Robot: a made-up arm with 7 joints. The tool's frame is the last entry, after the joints.
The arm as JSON. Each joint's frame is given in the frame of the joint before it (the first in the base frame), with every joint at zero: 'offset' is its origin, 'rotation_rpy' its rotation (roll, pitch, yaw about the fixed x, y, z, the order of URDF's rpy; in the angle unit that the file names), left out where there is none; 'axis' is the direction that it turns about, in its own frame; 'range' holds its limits. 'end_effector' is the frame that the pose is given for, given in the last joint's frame.
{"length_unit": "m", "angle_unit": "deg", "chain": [
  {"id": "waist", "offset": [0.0, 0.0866, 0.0], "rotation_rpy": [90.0, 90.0, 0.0], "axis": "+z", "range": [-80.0, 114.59]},
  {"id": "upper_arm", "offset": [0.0, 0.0, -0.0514], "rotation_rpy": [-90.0, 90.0, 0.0], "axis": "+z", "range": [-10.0, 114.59]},
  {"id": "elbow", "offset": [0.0, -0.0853, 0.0], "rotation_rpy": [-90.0, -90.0, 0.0], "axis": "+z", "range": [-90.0, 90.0]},
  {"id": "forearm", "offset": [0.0, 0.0, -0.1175], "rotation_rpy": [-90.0, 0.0, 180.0], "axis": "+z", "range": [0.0, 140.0]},
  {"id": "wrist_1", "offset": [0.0, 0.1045, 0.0], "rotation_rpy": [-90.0, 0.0, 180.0], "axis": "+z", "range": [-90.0, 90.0]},
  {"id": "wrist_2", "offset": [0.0, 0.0, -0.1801], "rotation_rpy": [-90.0, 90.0, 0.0], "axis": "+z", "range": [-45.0, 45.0]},
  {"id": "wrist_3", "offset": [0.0, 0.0, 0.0], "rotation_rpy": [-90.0, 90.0, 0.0], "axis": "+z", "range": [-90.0, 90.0]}
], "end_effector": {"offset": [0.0, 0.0, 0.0], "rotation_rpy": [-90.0, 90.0, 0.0]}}
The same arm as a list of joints. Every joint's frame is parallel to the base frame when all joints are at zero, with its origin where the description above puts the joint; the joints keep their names.
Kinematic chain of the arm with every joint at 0, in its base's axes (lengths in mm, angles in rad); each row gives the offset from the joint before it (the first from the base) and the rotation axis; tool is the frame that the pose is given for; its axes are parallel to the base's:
waist: xyz 0 86.6 0 axis -y
upper_arm: xyz 0 51.4 0 axis +x
elbow: xyz 0 0 -85.3 axis +z
forearm: xyz 0 0 -117.5 axis -y
wrist_1: xyz 0 0 -104.5 axis +z
wrist_2: xyz 0 0 -180.1 axis +y
wrist_3: xyz 0 0 0 axis -x
tool: xyz 0 0 0
Joint limits (rad, base to tool): -1.3963..2 -0.1745..2 -1.5708..1.5708 0..2.4435 -1.5708..1.5708 -0.7854..0.7854 -1.5708..1.5708

